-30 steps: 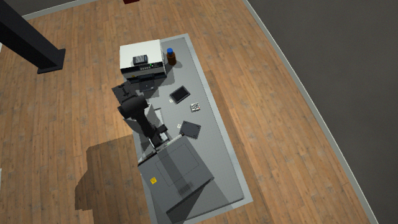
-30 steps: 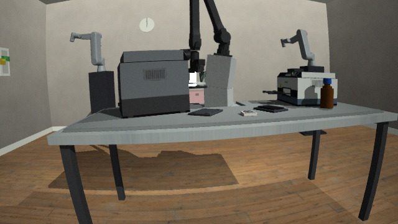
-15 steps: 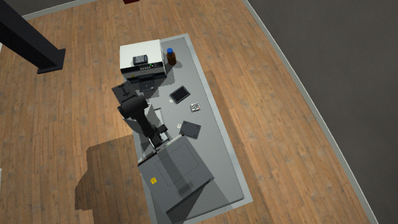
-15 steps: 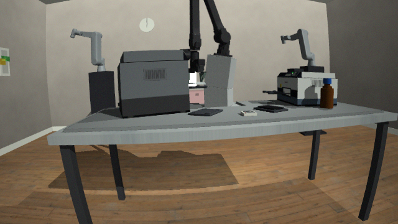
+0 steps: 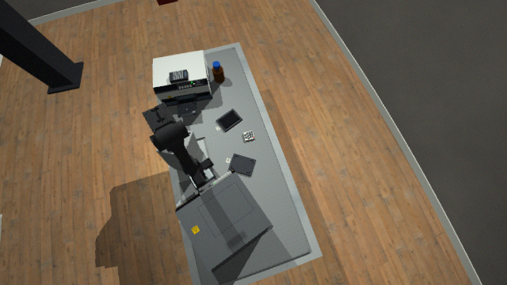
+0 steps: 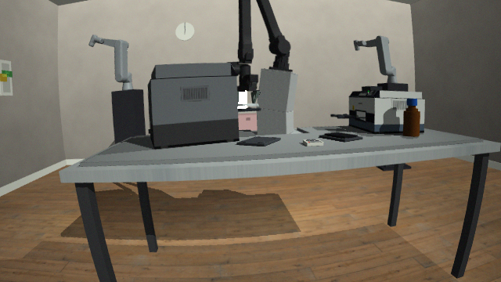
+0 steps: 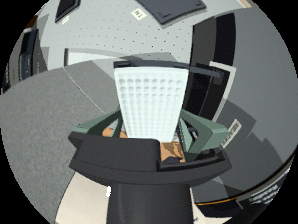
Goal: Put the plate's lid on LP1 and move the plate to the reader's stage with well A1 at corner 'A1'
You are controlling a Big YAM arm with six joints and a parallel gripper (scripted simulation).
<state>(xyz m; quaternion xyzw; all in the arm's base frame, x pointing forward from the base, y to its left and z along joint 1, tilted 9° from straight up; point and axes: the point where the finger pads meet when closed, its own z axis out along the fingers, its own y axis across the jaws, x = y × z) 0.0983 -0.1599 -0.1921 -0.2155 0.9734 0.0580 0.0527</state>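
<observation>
Right now the lidded plate is right at my hand. The rest, counted from my hand: brown capped bottle 20 cm ahead, 81 cm to the left, 3 cm below.
</observation>
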